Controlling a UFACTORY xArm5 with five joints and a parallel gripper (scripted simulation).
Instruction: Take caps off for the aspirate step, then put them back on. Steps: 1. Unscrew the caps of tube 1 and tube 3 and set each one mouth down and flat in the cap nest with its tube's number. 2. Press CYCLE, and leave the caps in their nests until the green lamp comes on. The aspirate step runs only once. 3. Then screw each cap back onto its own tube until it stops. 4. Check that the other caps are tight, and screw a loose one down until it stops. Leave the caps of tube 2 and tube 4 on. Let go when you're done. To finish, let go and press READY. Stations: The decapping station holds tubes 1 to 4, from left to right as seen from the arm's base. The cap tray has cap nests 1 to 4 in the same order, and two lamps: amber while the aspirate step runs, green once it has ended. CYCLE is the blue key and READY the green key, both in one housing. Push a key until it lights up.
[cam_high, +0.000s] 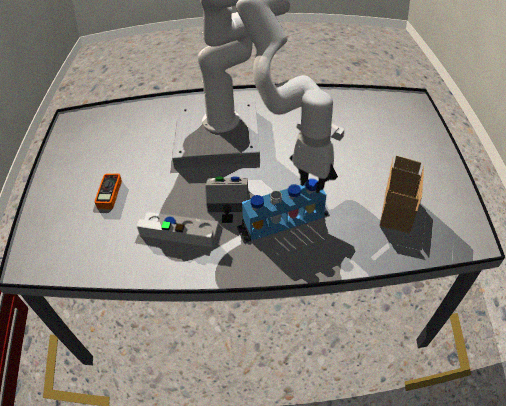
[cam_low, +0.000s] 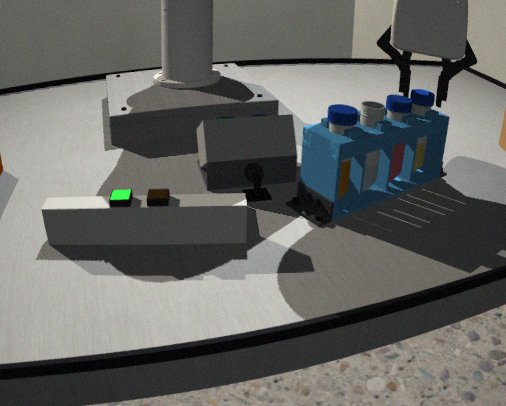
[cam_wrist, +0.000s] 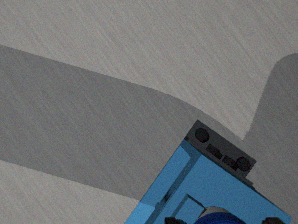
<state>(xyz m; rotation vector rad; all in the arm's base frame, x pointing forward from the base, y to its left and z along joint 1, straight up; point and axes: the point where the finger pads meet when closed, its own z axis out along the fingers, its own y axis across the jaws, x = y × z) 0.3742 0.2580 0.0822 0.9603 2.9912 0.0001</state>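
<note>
Now: hand 2 cm short of the blue cap, 5 cm to the left of it and 2 cm above it. Round my hand: blue key: 8 cm behind, 21 cm to the right, 6 cm below; then green key: 8 cm behind, 25 cm to the right, 6 cm below; then grey key housing: 6 cm behind, 23 cm to the right, 8 cm below.
</note>
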